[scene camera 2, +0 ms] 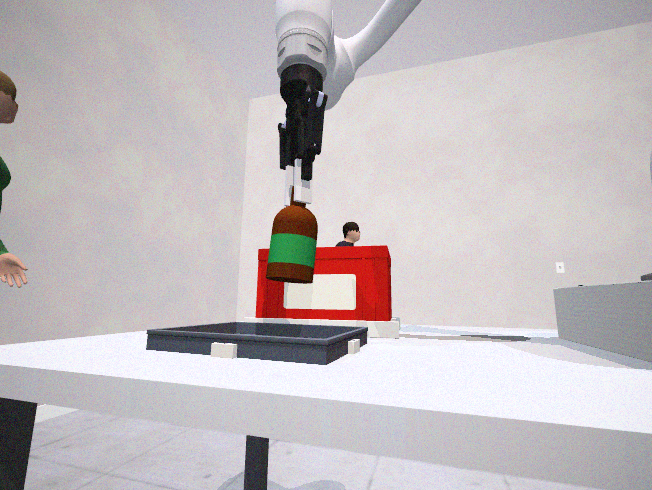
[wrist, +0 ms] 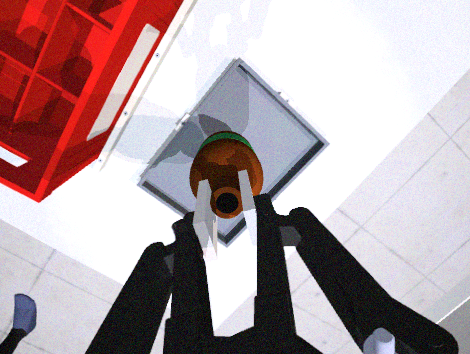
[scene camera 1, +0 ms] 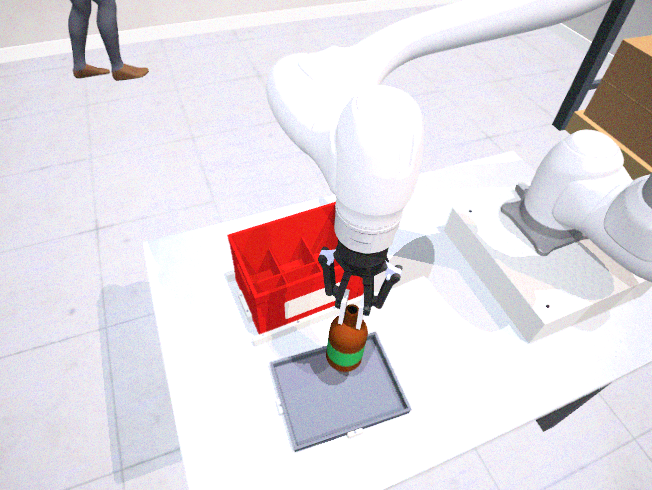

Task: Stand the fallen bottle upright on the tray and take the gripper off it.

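Where they show: gripper, between the fingertips: (scene camera 2: 297, 204) (wrist: 227, 191) (scene camera 1: 350, 319); arm's base, origin of its link: (scene camera 1: 546, 222).
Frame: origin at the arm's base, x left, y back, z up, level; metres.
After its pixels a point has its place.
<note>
A brown bottle with a green label (scene camera 1: 345, 355) {x 0.186, y -0.669, z 0.055 m} (scene camera 2: 292, 249) {x 0.188, y -0.637, z 0.034 m} (wrist: 226, 159) {x 0.135, y -0.629, z 0.101 m} hangs in the air, nearly upright with a slight tilt, neck up. My gripper (scene camera 1: 351, 311) {x 0.149, y -0.648, z 0.115 m} (scene camera 2: 298, 190) {x 0.149, y -0.648, z 0.115 m} (wrist: 227, 191) {x 0.149, y -0.648, z 0.115 m} is shut on its neck from above, one pale fingertip on each side. The grey tray (scene camera 1: 352, 433) {x 0.285, y -0.684, z -0.091 m} (scene camera 2: 274, 354) {x 0.284, y -0.613, z -0.100 m} (wrist: 285, 100) {x 0.187, y -0.546, z -0.081 m} lies on the table below. In scene camera 2 a clear gap shows between the bottle's base and the tray. In scene camera 1 the bottle appears over the tray's rear part.
A red crate with compartments (scene camera 1: 271, 314) {x 0.010, y -0.763, z -0.015 m} (scene camera 2: 376, 284) {x -0.003, y -0.542, z -0.008 m} (wrist: 65, 150) {x 0.009, y -0.727, z 0.063 m} stands behind the tray, close to it. A pale box-shaped base (scene camera 1: 492, 287) {x 0.086, y -0.203, z -0.086 m} (scene camera 2: 600, 321) {x 0.029, y -0.203, z -0.066 m} stands on the table at the right. A person (scene camera 1: 100, 36) (scene camera 2: 6, 210) stands beyond the table.
</note>
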